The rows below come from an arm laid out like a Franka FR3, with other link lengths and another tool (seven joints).
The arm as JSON. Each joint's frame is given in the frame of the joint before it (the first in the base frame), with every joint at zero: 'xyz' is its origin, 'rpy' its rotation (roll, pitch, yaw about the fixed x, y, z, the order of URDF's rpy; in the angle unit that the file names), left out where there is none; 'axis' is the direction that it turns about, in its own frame. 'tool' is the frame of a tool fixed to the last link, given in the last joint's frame.
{
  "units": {
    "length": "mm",
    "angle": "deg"
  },
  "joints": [
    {
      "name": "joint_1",
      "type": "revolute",
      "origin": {
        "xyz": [
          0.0,
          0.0,
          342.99
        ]
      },
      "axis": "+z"
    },
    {
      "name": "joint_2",
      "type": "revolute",
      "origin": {
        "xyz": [
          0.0,
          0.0,
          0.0
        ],
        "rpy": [
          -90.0,
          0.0,
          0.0
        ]
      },
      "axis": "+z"
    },
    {
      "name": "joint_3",
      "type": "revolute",
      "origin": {
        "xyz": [
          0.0,
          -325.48,
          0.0
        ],
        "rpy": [
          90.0,
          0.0,
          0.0
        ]
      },
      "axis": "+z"
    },
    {
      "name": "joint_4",
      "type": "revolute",
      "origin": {
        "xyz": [
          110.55,
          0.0,
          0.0
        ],
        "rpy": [
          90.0,
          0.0,
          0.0
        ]
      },
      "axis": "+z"
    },
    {
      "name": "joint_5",
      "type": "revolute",
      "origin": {
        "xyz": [
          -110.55,
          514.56,
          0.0
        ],
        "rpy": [
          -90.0,
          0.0,
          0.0
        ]
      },
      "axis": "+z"
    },
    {
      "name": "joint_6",
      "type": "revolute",
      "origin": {
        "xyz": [
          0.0,
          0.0,
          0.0
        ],
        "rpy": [
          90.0,
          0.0,
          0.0
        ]
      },
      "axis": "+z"
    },
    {
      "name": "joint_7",
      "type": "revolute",
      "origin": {
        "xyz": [
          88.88,
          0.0,
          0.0
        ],
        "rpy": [
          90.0,
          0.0,
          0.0
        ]
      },
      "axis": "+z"
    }
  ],
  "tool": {
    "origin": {
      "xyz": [
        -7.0,
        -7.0,
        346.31
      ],
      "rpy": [
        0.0,
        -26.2,
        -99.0
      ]
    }
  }
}
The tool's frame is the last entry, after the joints.
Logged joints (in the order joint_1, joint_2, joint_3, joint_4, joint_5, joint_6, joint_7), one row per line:
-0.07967, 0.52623, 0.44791, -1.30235, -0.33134, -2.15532, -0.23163
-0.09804, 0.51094, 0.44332, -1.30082, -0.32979, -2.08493, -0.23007
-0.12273, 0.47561, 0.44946, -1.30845, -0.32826, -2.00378, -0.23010
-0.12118, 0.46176, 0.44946, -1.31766, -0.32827, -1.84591, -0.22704
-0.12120, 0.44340, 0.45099, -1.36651, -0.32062, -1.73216, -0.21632
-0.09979, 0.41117, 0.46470, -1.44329, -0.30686, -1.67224, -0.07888
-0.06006, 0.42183, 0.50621, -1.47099, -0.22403, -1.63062, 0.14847
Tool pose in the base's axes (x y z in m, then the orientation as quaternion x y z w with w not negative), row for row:
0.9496, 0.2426, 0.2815, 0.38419, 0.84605, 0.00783, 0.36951
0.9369, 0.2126, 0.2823, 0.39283, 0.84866, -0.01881, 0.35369
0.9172, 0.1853, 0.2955, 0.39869, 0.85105, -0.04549, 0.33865
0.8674, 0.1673, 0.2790, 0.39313, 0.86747, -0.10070, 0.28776
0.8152, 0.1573, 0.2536, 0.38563, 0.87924, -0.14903, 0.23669
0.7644, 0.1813, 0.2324, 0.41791, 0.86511, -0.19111, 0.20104
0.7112, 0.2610, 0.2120, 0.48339, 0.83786, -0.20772, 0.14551
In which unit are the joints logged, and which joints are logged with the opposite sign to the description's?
The joints are logged in radians. Opposite sign: joint_6.
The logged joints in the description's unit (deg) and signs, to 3 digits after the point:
-4.565, 30.151, 25.663, -74.619, -18.984, 123.491, -13.271
-5.617, 29.275, 25.400, -74.531, -18.896, 119.458, -13.182
-7.032, 27.250, 25.752, -74.969, -18.808, 114.808, -13.184
-6.943, 26.457, 25.752, -75.496, -18.808, 105.763, -13.008
-6.944, 25.405, 25.840, -78.295, -18.370, 99.245, -12.394
-5.718, 23.558, 26.625, -82.694, -17.582, 95.812, -4.519
-3.441, 24.169, 29.004, -84.282, -12.836, 93.428, 8.507

